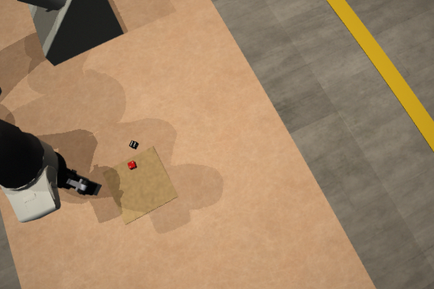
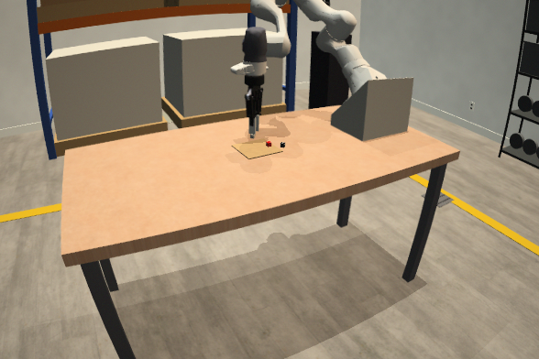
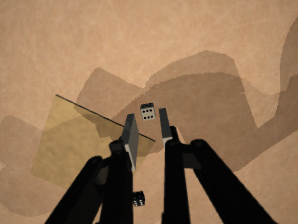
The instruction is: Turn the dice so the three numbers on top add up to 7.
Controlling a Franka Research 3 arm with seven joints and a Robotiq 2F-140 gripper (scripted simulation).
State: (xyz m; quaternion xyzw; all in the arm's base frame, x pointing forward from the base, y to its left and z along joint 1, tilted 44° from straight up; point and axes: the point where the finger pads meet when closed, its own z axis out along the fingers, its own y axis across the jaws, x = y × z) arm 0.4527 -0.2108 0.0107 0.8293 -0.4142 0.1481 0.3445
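Right now my hand is 50 mm above the white die. Also, from my hand: black die: 130 mm to the left, 50 mm below, 50 mm behind; then red die: 110 mm to the left, 50 mm below; then tan mat: 100 mm to the left, 60 mm below, 50 mm ahead.
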